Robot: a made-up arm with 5 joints.
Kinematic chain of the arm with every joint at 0, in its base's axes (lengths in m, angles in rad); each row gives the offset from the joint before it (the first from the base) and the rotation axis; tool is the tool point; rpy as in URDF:
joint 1: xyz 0 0 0.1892 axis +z
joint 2: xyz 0 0 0 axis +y
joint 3: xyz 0.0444 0 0.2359 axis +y
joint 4: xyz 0.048 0 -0.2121 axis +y
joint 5: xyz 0.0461 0 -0.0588 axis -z
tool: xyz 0 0 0 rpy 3.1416 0 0
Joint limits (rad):
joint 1: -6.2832..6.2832
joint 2: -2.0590..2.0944
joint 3: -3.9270..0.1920
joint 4: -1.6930..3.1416
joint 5: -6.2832..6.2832
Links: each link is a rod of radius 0.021 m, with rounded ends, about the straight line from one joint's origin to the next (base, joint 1, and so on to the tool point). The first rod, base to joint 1, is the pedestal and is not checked.
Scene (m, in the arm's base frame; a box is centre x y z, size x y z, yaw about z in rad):
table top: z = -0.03
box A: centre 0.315 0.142 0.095 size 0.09 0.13 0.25 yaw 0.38
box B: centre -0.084 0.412 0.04 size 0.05 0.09 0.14 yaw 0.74
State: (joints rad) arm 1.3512 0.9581 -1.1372 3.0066 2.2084
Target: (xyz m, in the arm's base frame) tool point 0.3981 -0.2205 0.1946
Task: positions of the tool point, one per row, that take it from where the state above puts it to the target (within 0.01 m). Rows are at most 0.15 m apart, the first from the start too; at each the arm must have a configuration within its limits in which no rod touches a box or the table.
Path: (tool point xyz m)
1: 0.1305 0.2566 0.1640
2: 0.2224 0.2528 0.2261
3: 0.3046 0.2077 0.3236
4: 0.3751 0.1253 0.2948
5: 0.4185 0.0194 0.2634
6: 0.4274 -0.1000 0.2299
7: 0.3981 -0.2205 0.1946

